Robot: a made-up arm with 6 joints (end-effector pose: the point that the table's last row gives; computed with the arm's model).
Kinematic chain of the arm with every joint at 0, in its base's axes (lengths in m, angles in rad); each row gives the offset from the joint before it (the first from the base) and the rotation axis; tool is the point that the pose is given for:
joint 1: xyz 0 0 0.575 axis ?
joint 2: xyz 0.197 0 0 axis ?
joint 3: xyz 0 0 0.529 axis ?
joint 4: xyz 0 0 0.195 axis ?
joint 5: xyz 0.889 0 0 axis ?
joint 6: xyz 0.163 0 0 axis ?
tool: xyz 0 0 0
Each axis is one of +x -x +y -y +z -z.
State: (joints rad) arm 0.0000 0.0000 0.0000 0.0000 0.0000 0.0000
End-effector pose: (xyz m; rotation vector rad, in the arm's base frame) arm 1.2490 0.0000 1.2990 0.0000 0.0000 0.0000
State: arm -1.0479 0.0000 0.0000 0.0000 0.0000 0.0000
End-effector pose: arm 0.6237 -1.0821 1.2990 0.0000 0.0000 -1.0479
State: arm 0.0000 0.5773 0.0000 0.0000 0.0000 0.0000
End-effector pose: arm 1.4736 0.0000 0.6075 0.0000 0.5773 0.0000
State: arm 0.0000 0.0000 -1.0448 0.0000 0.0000 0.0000
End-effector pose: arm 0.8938 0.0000 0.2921 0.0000 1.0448 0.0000
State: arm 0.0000 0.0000 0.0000 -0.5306 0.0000 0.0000
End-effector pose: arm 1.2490 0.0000 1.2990 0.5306 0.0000 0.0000
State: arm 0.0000 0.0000 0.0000 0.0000 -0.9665 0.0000
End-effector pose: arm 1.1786 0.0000 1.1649 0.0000 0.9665 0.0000
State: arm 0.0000 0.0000 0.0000 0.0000 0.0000 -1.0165
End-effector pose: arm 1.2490 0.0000 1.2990 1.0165 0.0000 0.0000
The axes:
joint 1: +z
joint 2: +y
joint 3: -y
joint 4: -x
joint 5: -y
joint 6: -x

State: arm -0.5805 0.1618 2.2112 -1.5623 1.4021 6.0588
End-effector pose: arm -0.3508 0.0379 1.8201 -1.2831 2.4692 -1.0141
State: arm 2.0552 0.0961 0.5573 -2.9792 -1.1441 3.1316
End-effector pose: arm -0.4647 0.8316 1.8330 1.5047 -1.1312 1.5915
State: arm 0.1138 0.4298 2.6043 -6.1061 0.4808 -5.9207
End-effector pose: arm -0.3899 -0.0312 1.7539 -0.1295 -2.5834 -0.6196
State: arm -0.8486 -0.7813 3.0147 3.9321 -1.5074 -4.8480
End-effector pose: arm -0.3764 0.6022 0.1577 2.2940 0.5344 -0.6748
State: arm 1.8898 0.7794 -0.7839 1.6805 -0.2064 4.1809
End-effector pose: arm -0.2116 0.7466 -0.0957 -1.1402 1.0505 1.0496
